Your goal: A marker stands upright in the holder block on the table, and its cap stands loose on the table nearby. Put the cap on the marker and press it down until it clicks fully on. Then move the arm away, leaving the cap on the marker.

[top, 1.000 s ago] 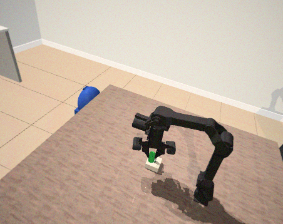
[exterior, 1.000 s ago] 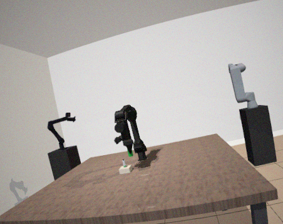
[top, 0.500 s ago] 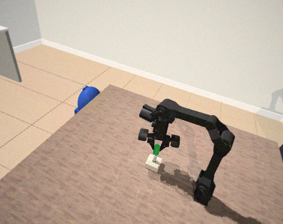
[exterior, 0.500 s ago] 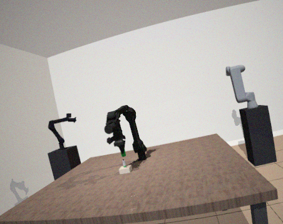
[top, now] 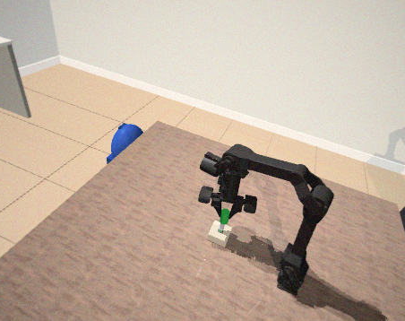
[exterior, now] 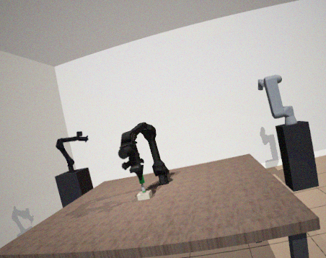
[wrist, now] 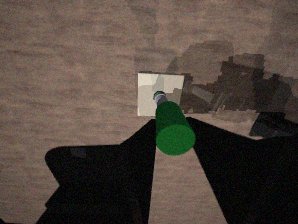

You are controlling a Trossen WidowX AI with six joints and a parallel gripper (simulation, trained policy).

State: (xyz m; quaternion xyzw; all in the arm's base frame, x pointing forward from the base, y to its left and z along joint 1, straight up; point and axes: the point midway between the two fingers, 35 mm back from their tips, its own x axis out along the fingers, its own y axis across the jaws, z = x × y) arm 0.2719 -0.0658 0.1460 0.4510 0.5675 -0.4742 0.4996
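Now: the holder block 100 mm below my gripper tip. The rest, counted from my gripper tip: green cap (right at my gripper tip).
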